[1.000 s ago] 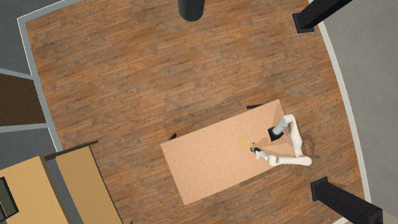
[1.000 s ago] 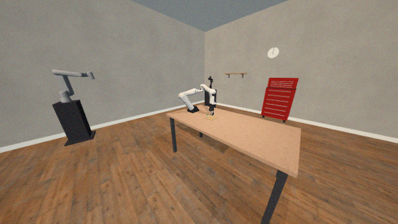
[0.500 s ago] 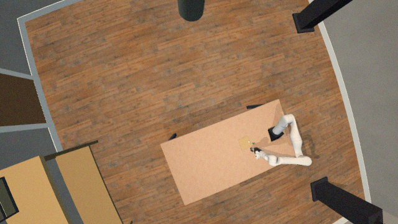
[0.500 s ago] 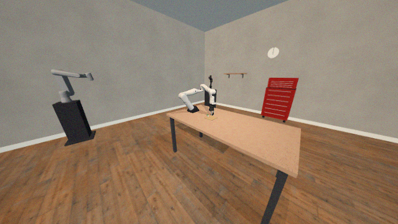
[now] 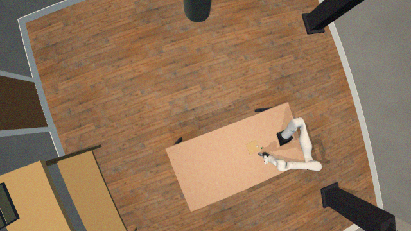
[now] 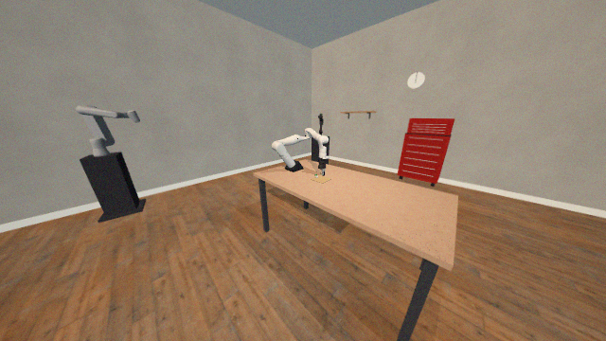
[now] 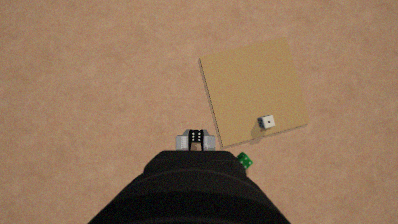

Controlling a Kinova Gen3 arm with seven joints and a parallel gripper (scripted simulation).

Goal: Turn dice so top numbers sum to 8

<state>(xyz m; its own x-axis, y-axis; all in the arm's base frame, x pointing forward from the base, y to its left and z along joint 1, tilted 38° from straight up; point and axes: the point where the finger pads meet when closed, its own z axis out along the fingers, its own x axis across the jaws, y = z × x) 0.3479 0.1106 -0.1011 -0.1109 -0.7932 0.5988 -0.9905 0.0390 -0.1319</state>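
My gripper is now 4 cm past the green die, 6 cm to the left of it and 1 cm above it. Also, from my hand: black die 1 cm below; then tan mat 6 cm ahead, 10 cm to the right, 2 cm below; then white die 1 cm ahead, 10 cm to the right, 1 cm below.
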